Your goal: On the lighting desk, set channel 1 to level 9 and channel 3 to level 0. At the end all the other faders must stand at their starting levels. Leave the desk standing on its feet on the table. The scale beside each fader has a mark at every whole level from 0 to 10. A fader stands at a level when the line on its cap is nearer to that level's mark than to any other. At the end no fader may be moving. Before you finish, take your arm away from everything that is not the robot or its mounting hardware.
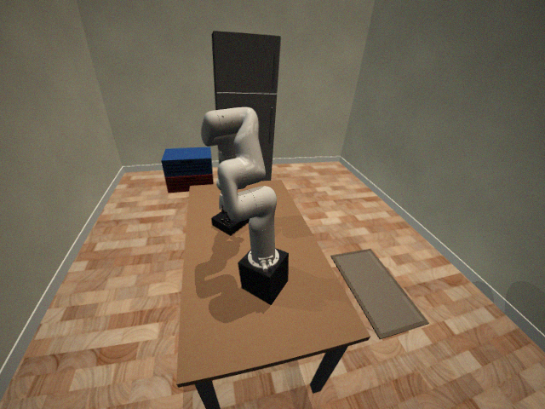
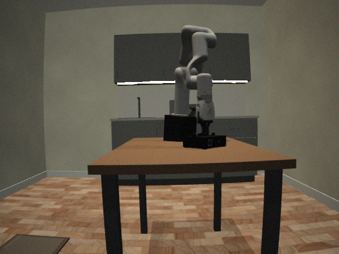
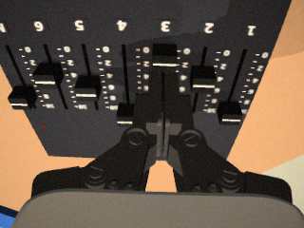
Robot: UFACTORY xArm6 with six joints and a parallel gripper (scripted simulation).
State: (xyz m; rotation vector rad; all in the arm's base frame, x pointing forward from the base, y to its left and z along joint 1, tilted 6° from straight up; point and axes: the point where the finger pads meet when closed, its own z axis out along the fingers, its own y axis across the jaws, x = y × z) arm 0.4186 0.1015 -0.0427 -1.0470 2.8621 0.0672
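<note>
My gripper is now 2 cm past the fader cap, 4 cm to the right of it and 1 cm above it.
</note>
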